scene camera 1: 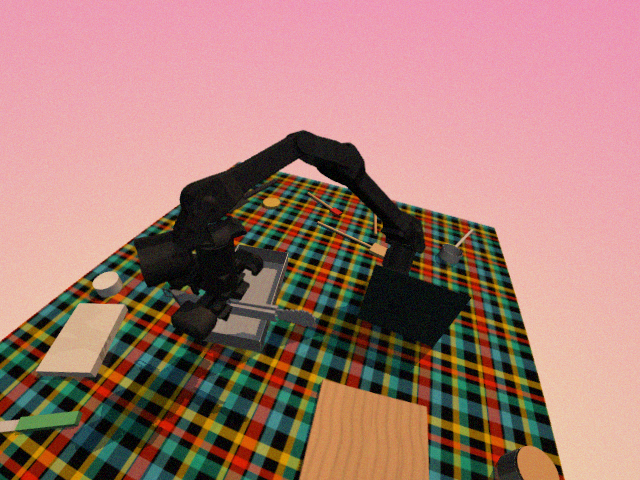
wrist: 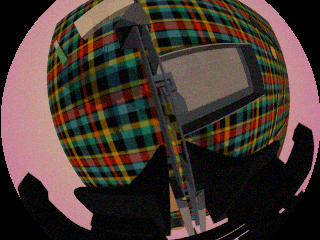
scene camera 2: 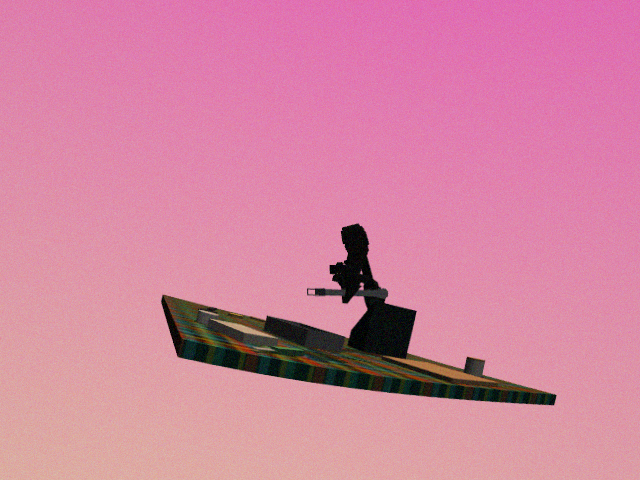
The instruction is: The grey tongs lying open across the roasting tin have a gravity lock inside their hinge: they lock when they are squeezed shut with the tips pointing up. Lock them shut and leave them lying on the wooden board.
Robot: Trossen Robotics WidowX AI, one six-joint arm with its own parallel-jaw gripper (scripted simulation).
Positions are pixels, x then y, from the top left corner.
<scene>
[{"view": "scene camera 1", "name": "gripper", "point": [227,316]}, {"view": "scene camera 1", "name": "pale block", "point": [79,350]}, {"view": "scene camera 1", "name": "wooden board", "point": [350,426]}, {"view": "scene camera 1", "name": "grey roasting tin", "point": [264,288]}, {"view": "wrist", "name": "gripper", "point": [172,147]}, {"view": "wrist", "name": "grey roasting tin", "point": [213,80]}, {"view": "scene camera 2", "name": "gripper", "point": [344,303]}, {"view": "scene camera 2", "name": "pale block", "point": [242,333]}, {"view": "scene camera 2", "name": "wooden board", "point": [453,376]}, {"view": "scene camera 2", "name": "grey roasting tin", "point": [302,334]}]
</scene>
